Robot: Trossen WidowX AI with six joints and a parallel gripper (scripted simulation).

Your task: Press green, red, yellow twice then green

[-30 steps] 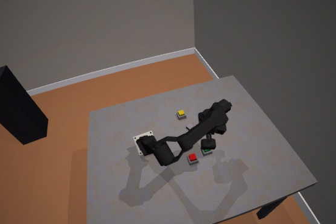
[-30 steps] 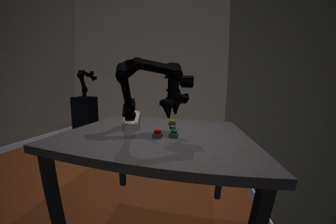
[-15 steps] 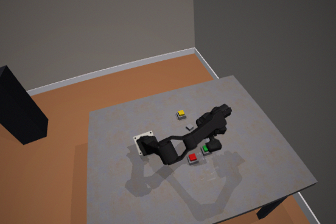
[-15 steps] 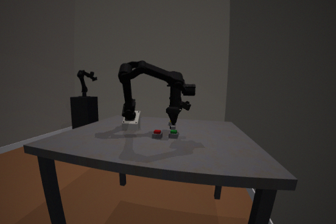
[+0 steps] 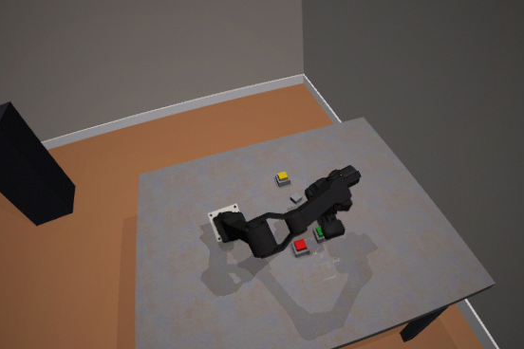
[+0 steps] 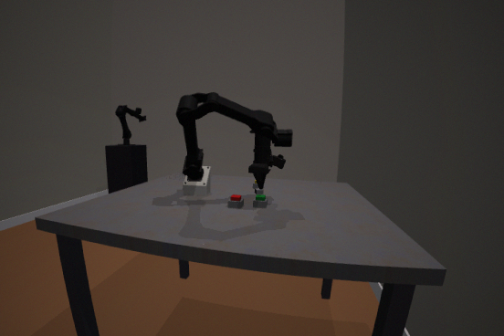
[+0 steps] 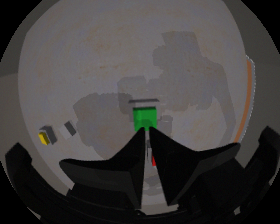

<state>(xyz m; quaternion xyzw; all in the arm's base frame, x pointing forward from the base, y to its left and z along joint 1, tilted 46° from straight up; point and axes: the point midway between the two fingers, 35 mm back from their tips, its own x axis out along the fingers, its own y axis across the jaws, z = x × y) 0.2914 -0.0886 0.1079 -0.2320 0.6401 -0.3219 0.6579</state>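
Now: gripper tip 30 mm above the green button. Also, from my gripper tip: small grey block 180 mm to the left, 60 mm below, 10 mm behind; then red button 90 mm behind, 30 mm below, 20 mm to the right; then yellow button 290 mm to the left, 30 mm below, 20 mm behind.
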